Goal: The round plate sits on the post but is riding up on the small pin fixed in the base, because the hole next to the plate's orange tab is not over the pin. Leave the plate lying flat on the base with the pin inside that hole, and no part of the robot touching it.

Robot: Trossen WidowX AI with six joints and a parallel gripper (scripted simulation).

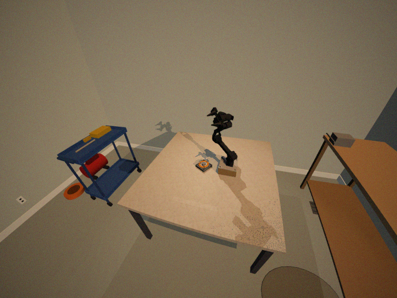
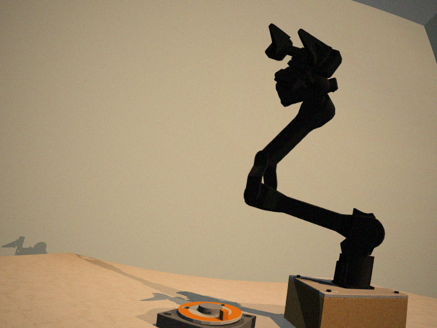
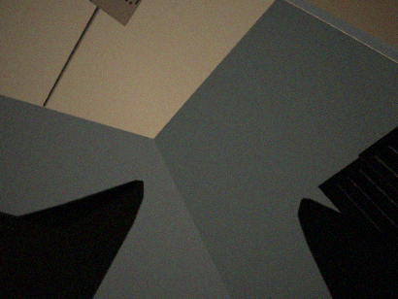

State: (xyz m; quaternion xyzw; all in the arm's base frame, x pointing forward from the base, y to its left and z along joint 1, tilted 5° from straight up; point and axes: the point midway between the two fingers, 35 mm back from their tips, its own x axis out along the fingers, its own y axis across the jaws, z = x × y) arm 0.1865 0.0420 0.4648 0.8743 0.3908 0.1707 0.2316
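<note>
The square grey base lies 80 mm ahead of my gripper tip, 80 mm to the right of it and 540 mm below it.
</note>
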